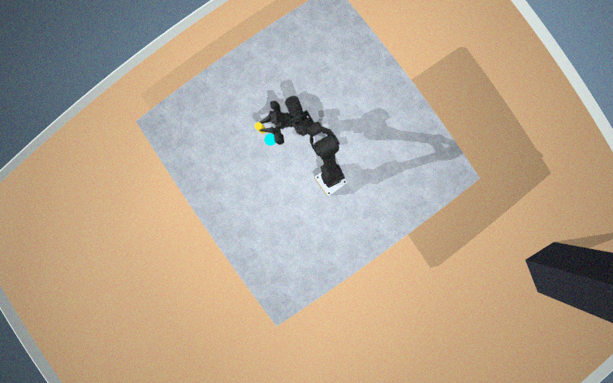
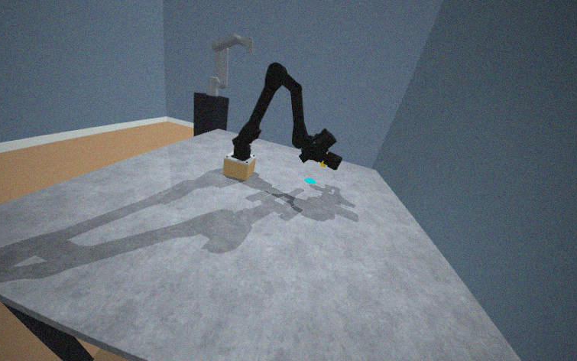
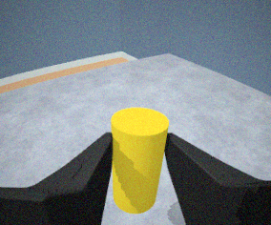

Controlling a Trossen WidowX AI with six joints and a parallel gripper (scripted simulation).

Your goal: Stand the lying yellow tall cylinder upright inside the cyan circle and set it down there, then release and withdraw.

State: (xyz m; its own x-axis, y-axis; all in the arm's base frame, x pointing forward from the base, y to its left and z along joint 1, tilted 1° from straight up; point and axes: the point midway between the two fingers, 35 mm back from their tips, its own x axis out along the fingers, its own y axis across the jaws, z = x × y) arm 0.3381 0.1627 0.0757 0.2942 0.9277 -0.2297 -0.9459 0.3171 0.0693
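Right now the cyan circle is 40 mm behind my gripper tip, 20 mm to the right of it and 150 mm below it. From my gripper tip the other things lie so: yellow tall cylinder 20 mm below.
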